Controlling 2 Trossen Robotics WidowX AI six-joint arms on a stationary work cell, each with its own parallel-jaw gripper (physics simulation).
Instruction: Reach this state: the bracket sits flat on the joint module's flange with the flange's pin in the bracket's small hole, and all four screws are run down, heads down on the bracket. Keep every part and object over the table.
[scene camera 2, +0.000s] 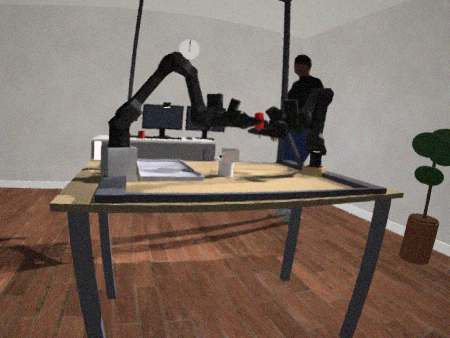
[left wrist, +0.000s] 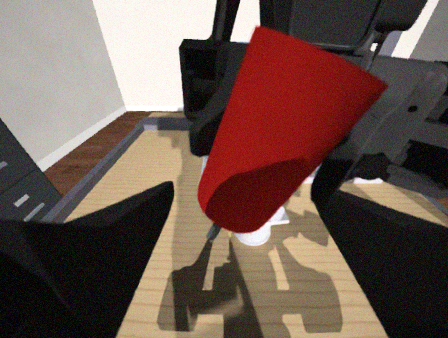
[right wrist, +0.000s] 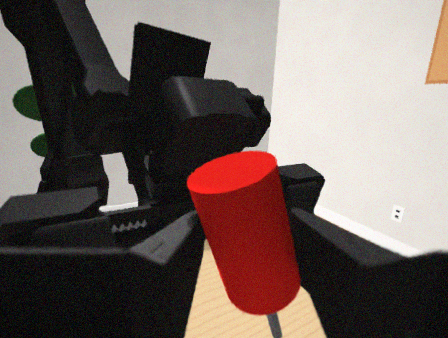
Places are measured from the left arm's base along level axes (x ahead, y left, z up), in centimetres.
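Where they show: left gripper, fingertip midpoint: (scene camera 2: 252, 132) (left wrist: 243, 189); right gripper, fingertip midpoint: (scene camera 2: 262, 121) (left wrist: 248, 164) (right wrist: 246, 217); left arm's base, origin of the base link: (scene camera 2: 314, 166); right arm's base, origin of the base link: (scene camera 2: 118, 146).
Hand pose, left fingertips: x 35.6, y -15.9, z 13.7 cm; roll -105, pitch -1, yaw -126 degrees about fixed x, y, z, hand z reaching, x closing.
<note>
Things, the pixels of their top centre, and the offset from my left fingertips. "pt": a spot on its surface instead.
- screwdriver's red handle, surface spot: (left wrist: 280, 120) pt dy +2.5, dx -3.3, dz +6.1 cm
- white joint module, middle of its top: (left wrist: 256, 203) (scene camera 2: 226, 159) dy -7.9, dx +4.8, dz -11.1 cm
- pale shallow tray, middle of its top: (scene camera 2: 164, 166) dy -29.8, dx +16.6, dz -15.9 cm
The screwdriver's red handle (scene camera 2: 259, 121) (left wrist: 280, 120) (right wrist: 245, 230) is in the air above the table, its grey shaft (left wrist: 214, 233) (right wrist: 274, 326) pointing down. My right gripper is shut on the handle. My left gripper (left wrist: 243, 189) is open and empty, facing the handle; the handle shows between its fingertips, and I cannot tell whether they touch. The white joint module (scene camera 2: 226, 170) (left wrist: 253, 236) stands upright on the table, with the white bracket (scene camera 2: 230, 154) (left wrist: 281, 218) on top. The handle hides most of the bracket in the left wrist view, and I cannot make out screws.
A pale shallow tray (scene camera 2: 172, 177) lies on the table beside the right arm's grey base block (scene camera 2: 120, 162). A dark raised rail (scene camera 2: 240, 194) runs along the table's edge. Upright frame posts (scene camera 2: 285, 55) stand behind. A person (scene camera 2: 303, 82) stands beyond the table, behind the left arm.
</note>
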